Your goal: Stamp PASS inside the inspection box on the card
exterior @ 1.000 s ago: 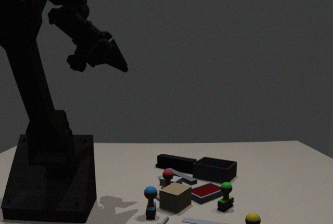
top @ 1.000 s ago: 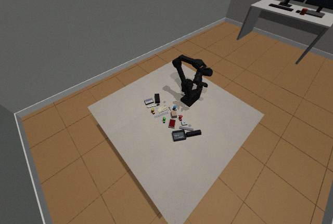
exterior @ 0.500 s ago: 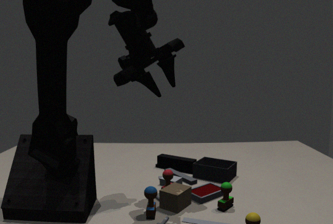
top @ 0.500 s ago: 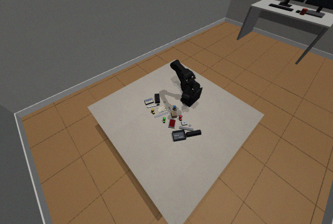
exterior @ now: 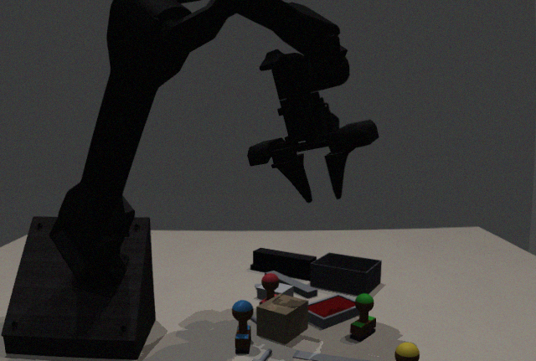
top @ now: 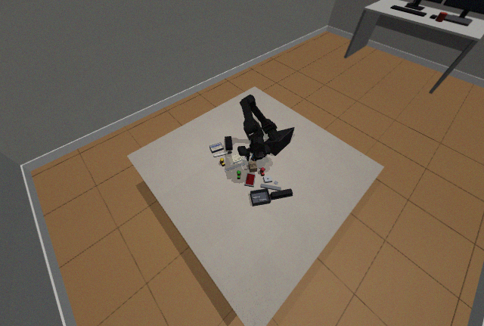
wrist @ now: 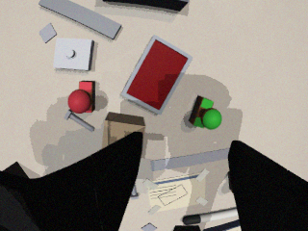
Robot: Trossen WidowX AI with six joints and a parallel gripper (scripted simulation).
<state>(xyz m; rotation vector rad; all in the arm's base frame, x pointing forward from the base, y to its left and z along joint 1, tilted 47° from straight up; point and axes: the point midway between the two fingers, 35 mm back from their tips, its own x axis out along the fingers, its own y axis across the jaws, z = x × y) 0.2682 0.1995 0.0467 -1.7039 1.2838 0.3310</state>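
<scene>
The green-knobbed stamp is 17 cm below my gripper tip, 6 cm ahead of it and 5 cm to the right of it. Round my gripper tip: tan block (17 cm below, 6 cm behind, 4 cm to the right); then blue-knobbed stamp (17 cm below, 11 cm behind, 10 cm to the right); then red ink pad (18 cm below, 2 cm to the left, 1 cm ahead).
</scene>
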